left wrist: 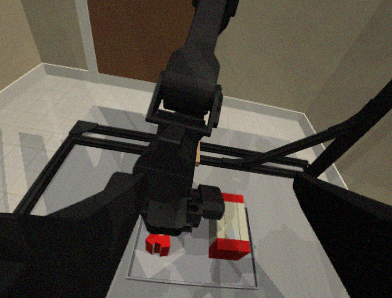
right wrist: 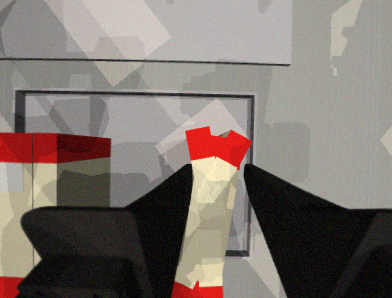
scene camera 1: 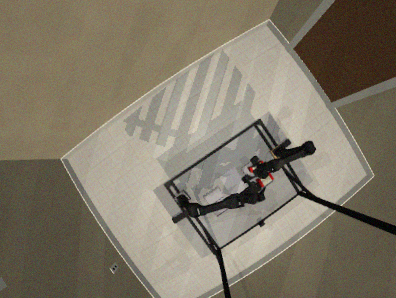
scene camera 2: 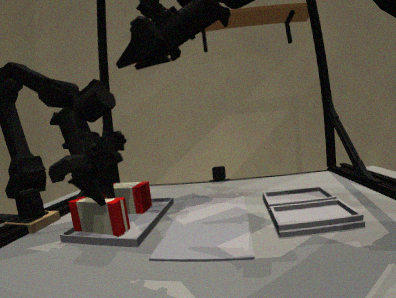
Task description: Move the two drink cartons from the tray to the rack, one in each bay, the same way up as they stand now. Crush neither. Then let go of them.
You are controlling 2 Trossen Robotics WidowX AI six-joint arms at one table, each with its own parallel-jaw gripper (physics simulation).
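Where they show: left gripper, fingertip midpoint: [left wrist: 219,180] [scene camera 1: 261,181] [scene camera 2: 127,67]; right gripper, fingertip midpoint: [right wrist: 217,169] [scene camera 1: 253,168] [scene camera 2: 108,202]; left arm's base, origin of the base link: [scene camera 1: 182,198]; right arm's base, origin of the base link: [scene camera 1: 278,152] [scene camera 2: 31,216].
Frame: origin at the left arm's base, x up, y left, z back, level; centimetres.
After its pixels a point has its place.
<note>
Two red-and-cream drink cartons lie in the grey tray [scene camera 2: 146,227] @(y -18.2, x -2.9, z -52.8 cm) [right wrist: 251,118] @(y -13.6, x -3.4, z -55.8 cm) [left wrist: 251,236] @(y -39.4, x -2.9, z -60.5 cm). My right gripper [scene camera 2: 99,198] @(y -18.5, x 2.6, z -60.0 cm) [right wrist: 217,169] @(y -18.5, x 2.6, z -60.0 cm) [scene camera 1: 259,171] @(y -18.5, x 2.6, z -60.0 cm) is shut on the near carton [scene camera 2: 97,217] @(y -17.8, x -0.2, z -62.8 cm) [right wrist: 212,189] @(y -19.0, x 3.0, z -61.2 cm) [left wrist: 157,243] @(y -18.2, x 2.4, z -57.8 cm). That carton is pinched narrow and buckled between the fingers and still rests in the tray. The other carton [scene camera 2: 133,196] @(y -29.1, x 0.8, z -58.5 cm) [left wrist: 228,227] @(y -31.8, x 3.0, z -60.5 cm) [right wrist: 79,165] @(y -29.3, x 0.9, z -58.9 cm) keeps its box shape beside it. My left gripper [scene camera 2: 129,62] @(y -21.2, x 29.4, z -53.8 cm) is open and empty, high above the tray. The two-bay rack [scene camera 2: 303,207] @(y -20.8, x -3.2, z -20.5 cm) stands empty far to the right in scene camera 2.
A thin flat grey mat [scene camera 2: 208,230] @(y -17.4, x -4.0, z -40.7 cm) [right wrist: 224,29] @(y -15.5, x -4.0, z -45.6 cm) lies between the tray and the rack. Black frame posts [scene camera 2: 324,88] @(y -53.9, x 26.2, z 5.5 cm) stand at the table's corners. A small black block [scene camera 2: 218,172] @(y -59.8, x -0.9, z -36.2 cm) sits at the far edge.
</note>
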